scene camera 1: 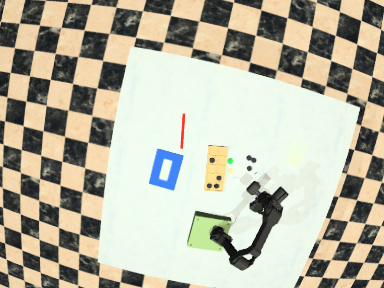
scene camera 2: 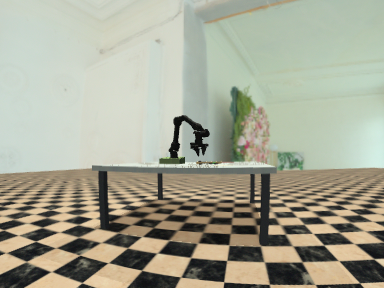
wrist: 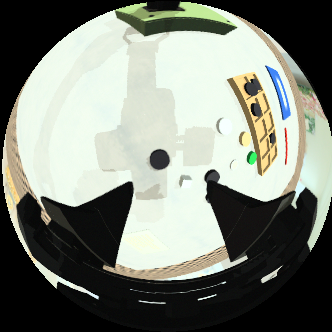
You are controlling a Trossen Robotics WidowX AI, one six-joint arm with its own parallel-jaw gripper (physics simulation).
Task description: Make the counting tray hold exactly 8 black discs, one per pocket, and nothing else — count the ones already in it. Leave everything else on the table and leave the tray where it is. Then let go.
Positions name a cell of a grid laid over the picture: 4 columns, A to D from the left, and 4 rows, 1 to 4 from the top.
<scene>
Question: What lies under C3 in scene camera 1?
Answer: A tan counting tray.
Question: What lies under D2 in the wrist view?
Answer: A tan counting tray.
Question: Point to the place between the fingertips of my gripper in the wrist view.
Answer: At C3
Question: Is my gripper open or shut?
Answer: Open.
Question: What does my gripper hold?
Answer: Nothing.
</scene>
